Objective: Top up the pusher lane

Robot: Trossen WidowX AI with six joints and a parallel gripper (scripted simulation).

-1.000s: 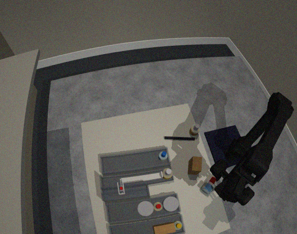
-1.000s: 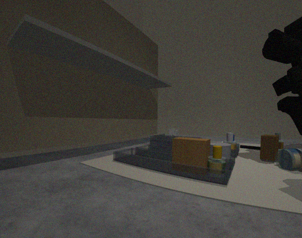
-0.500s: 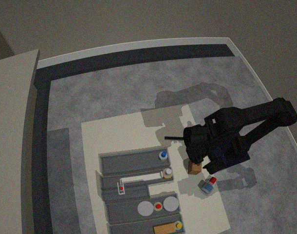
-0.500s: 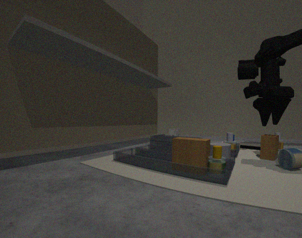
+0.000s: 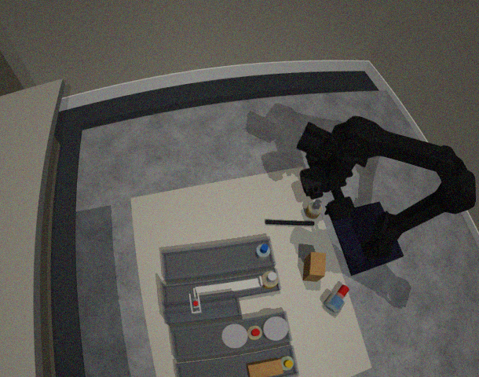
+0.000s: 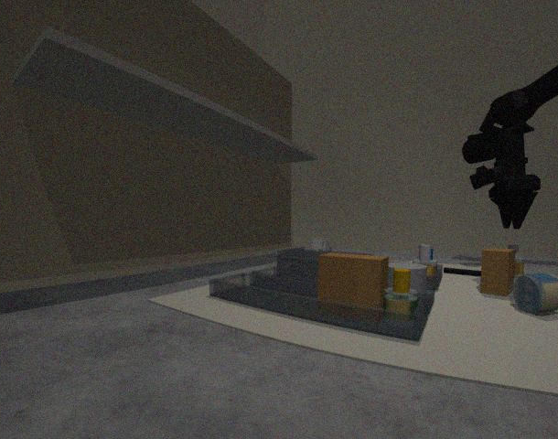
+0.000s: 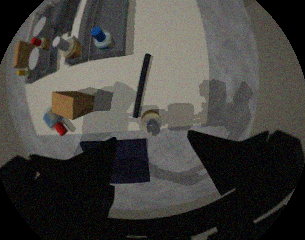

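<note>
My gripper tip is now 100 mm above the black rod, 70 mm short of it and 10 mm to the right of it. From my gripper tip the other things lie so: red mark: 380 mm ahead, 150 mm to the left, 30 mm below.
</note>
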